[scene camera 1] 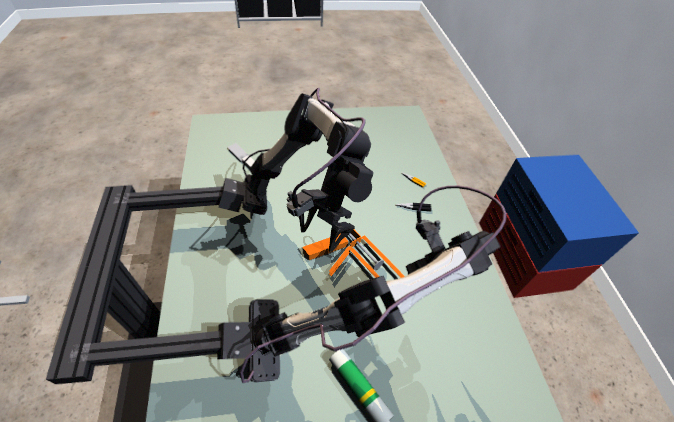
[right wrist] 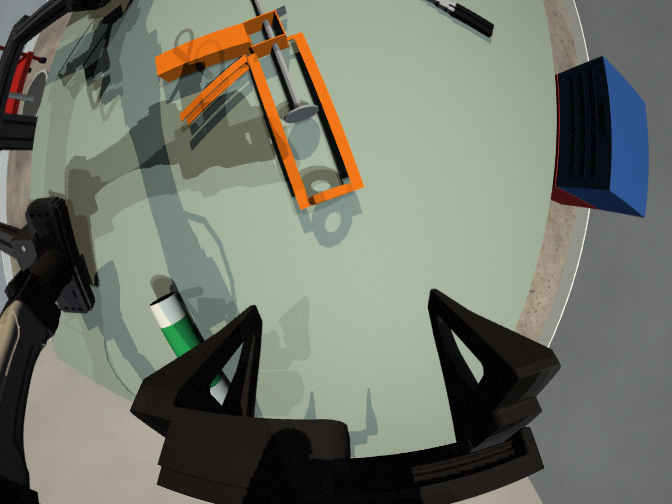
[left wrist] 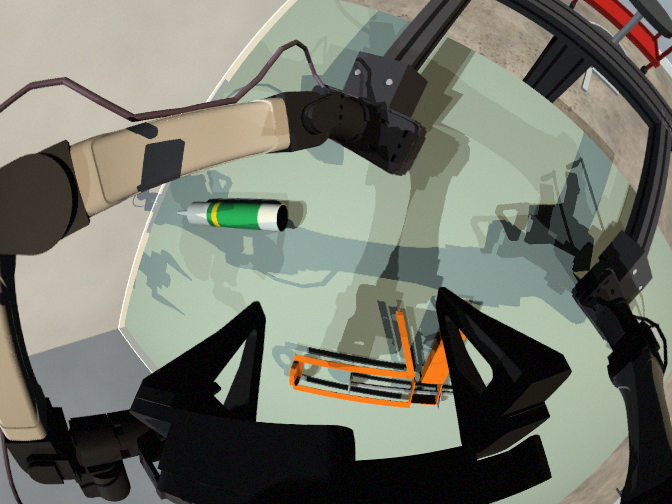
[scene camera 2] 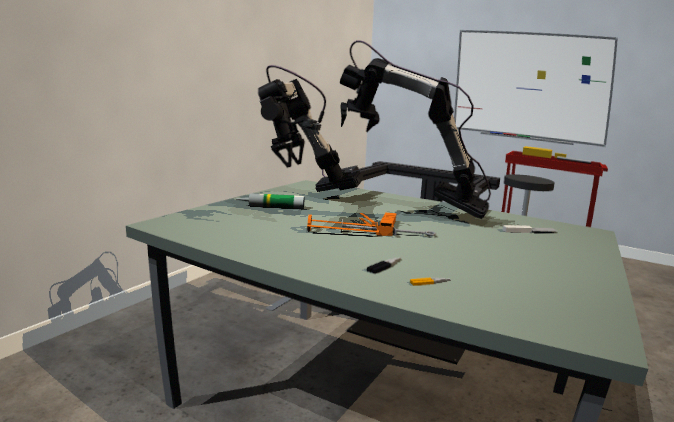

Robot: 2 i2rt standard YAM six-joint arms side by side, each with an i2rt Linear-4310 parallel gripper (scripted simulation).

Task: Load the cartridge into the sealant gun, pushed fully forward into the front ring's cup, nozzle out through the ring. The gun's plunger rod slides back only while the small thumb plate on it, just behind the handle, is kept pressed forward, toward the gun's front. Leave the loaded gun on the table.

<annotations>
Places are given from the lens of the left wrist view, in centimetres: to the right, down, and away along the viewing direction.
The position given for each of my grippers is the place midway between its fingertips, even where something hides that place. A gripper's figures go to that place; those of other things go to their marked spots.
my left gripper (left wrist: 349, 304): 1, 3, 13
my right gripper (left wrist: 214, 409): -17, 22, 31
</annotations>
